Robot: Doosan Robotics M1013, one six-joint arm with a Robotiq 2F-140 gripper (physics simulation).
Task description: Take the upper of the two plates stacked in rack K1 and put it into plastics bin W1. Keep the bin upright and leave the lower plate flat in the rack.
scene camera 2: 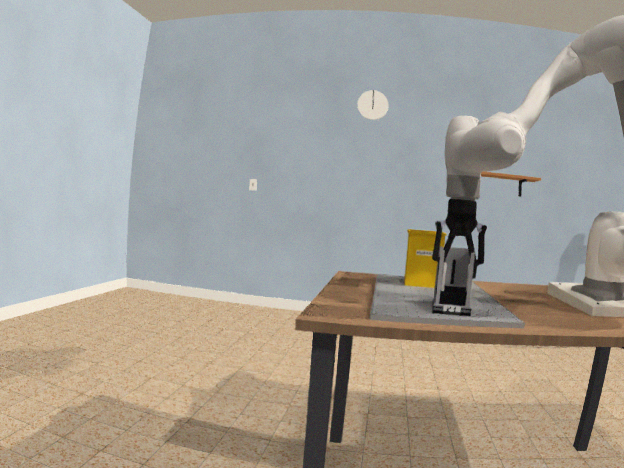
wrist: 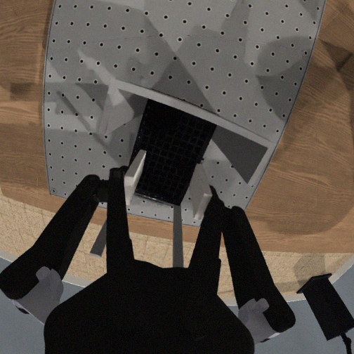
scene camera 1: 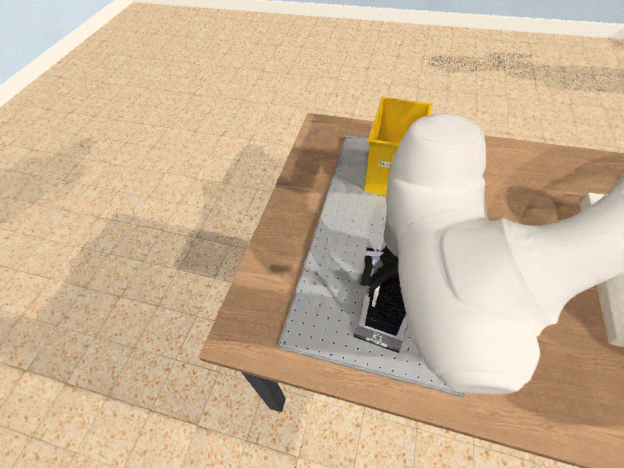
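Seen in the pictures: gripper, between the fingertips: (scene camera 2: 455,291) (scene camera 1: 391,304); arm's base, origin of its link: (scene camera 2: 604,295).
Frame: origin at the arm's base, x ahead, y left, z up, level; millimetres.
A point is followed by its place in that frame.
Note:
The upper plate (scene camera 1: 385,313) {x 608, y 172, z 21 mm} (wrist: 172,145) is black, with a grid of wells, and lies flat in the grey rack K1 (scene camera 1: 360,332) {x 655, y 208, z -8 mm} (scene camera 2: 437,302) {x 653, y 194, z -1 mm} (wrist: 240,129). In scene camera 2 the stack shows as a black block (scene camera 2: 453,296) {x 614, y 198, z 16 mm} low in the rack. The lower plate cannot be told apart. My gripper (scene camera 2: 458,282) {x 597, y 150, z 22 mm} (wrist: 168,167) points down into the rack. Its pale pads press against the plate's two long edges, so it is shut on the upper plate. The yellow plastics bin W1 (scene camera 1: 375,173) {x 648, y -198, z 50 mm} (scene camera 2: 419,269) {x 627, y -195, z 32 mm} stands upright behind the rack, partly hidden by the arm.
The rack and bin stand on a grey perforated board (scene camera 1: 322,312) {x 740, y 167, z -25 mm} (scene camera 2: 393,307) {x 758, y 170, z -23 mm} (wrist: 200,22) on the wooden table (scene camera 1: 241,312) {x 923, y 185, z -38 mm}. The rack's tall side walls rise close beside the fingers. The white arm hides much of the board's right side in scene camera 1.

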